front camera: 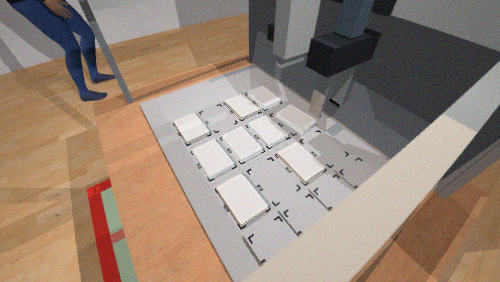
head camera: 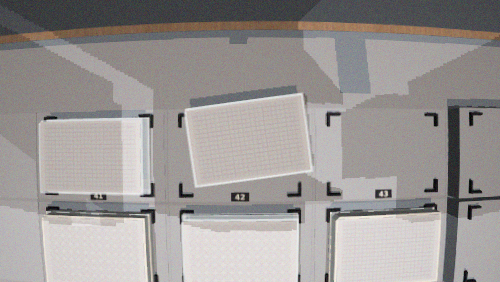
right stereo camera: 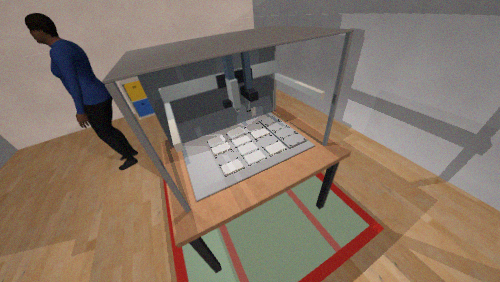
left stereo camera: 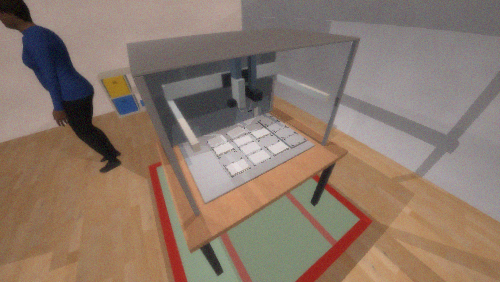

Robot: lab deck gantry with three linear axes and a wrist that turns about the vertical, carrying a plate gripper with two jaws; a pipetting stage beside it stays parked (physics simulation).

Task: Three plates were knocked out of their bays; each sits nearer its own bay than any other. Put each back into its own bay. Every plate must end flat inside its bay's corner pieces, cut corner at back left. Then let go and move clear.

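Seen in the pictures: gripper, between the fingertips: (front camera: 325, 108) (right stereo camera: 251, 113) (left stereo camera: 252, 113); robot's base, origin of its link: (front camera: 173, 123) (right stereo camera: 225, 176) (left stereo camera: 232, 176).
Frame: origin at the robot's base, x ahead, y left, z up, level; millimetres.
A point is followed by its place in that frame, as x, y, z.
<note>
In the head view a plate (head camera: 249, 140) @(239, 380, 16) at bay 42 is turned anticlockwise, out of line with its corner pieces, its right side over the right ones. It also shows in the front view (front camera: 296, 118) @(246, 376, 16). Bay 41's plate (head camera: 85, 156) @(61, 364, 14) (front camera: 264, 96) @(71, 363, 14) sits square. In the front view, bay 13's plate (front camera: 243, 199) @(402, 43, 14) and bay 22's plate (front camera: 241, 143) @(234, 145, 15) look square in their bays. My gripper (front camera: 325, 104) @(369, 335, 160) (left stereo camera: 254, 111) @(369, 335, 160) (right stereo camera: 251, 110) @(369, 335, 160) is open and empty, raised above the deck's back area beyond the turned plate. It does not show in the head view.
Row 3 plates (head camera: 97, 247) @(70, 264, 14) (head camera: 241, 255) @(229, 259, 14) (head camera: 387, 250) @(390, 258, 14) stand just in front of row 4. Bay 43's corner pieces (head camera: 432, 119) @(454, 403, 0) hold no plate. A raised divider (head camera: 453, 150) @(476, 367, 6) runs right of bay 43. The parked pipetting stage (front camera: 295, 30) (left stereo camera: 238, 92) hangs left of the gripper.
</note>
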